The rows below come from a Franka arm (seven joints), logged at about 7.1 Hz.
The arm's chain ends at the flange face. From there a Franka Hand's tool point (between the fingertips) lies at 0.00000 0.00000 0.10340 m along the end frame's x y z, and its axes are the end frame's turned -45 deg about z.
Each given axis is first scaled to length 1.
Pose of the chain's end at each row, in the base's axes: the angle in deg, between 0 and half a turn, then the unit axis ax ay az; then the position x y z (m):
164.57 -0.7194 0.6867 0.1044 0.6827 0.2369 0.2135
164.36 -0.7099 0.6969 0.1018 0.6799 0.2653 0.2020
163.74 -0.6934 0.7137 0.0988 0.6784 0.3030 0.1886
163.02 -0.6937 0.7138 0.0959 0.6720 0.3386 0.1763
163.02 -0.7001 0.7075 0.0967 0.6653 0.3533 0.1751
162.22 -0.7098 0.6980 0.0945 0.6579 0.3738 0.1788
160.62 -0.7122 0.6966 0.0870 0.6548 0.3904 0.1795
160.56 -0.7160 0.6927 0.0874 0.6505 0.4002 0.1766
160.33 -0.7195 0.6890 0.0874 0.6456 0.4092 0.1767
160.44 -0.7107 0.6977 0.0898 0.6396 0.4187 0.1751
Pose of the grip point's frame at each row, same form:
161.17 -0.9316 0.3607 0.0448 0.6863 0.2712 0.1160
161.09 -0.9266 0.3738 0.0417 0.6847 0.2995 0.1045
160.65 -0.9176 0.3957 0.0368 0.6852 0.3374 0.0913
160.11 -0.9179 0.3956 0.0316 0.6801 0.3734 0.0793
160.08 -0.9214 0.3873 0.0323 0.6730 0.3883 0.0781
159.43 -0.9267 0.3748 0.0276 0.6664 0.4095 0.0821
158.29 -0.9280 0.3724 0.0151 0.6663 0.4270 0.0835
158.22 -0.9300 0.3673 0.0152 0.6618 0.4370 0.0806
158.01 -0.9319 0.3626 0.0145 0.6570 0.4463 0.0809
158.00 -0.9272 0.3741 0.0171 0.6509 0.4559 0.0793

